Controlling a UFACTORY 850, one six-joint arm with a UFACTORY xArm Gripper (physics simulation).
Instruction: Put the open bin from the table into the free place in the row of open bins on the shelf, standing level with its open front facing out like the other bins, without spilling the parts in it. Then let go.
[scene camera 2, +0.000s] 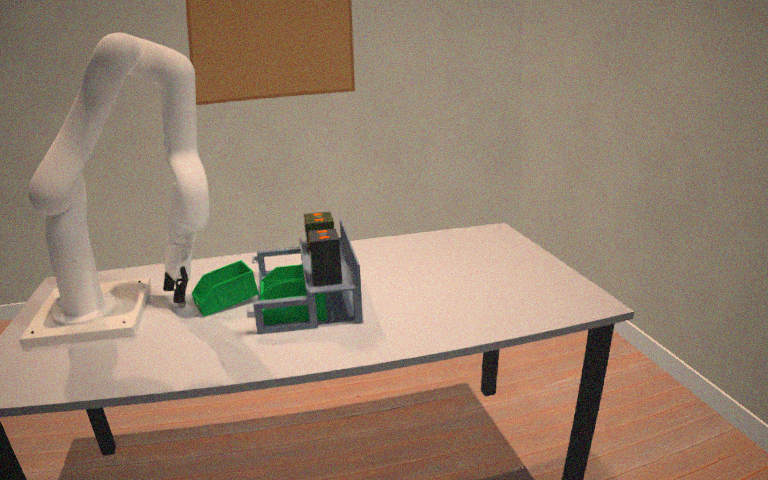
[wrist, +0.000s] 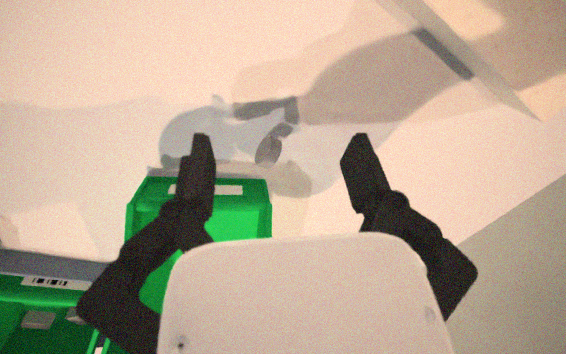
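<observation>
The green open bin (scene camera 2: 226, 289) (wrist: 235, 220) is outside the shelf (scene camera 2: 357, 283) (wrist: 55, 264), at its front. It looks tilted, its front end low on the table and its rear end higher, close to the shelf front. A label shows on its front in the wrist view; its contents are mostly hidden. My gripper (scene camera 2: 174, 291) (wrist: 281, 148) is open and empty, low in front of the bin. In the wrist view the left finger overlaps the bin and the right finger is over the table beside it. Other green bins (scene camera 2: 284, 283) (wrist: 30, 332) stand in the shelf; one holds grey parts.
A small grey round piece (scene camera 2: 179, 305) (wrist: 268, 150) lies on the table (scene camera 2: 464, 283) by my fingers. Dark boxes (scene camera 2: 325, 260) (scene camera 2: 318, 217) stand on the shelf's upper level. The white base plate (scene camera 2: 84, 333) is to the left in the scene view.
</observation>
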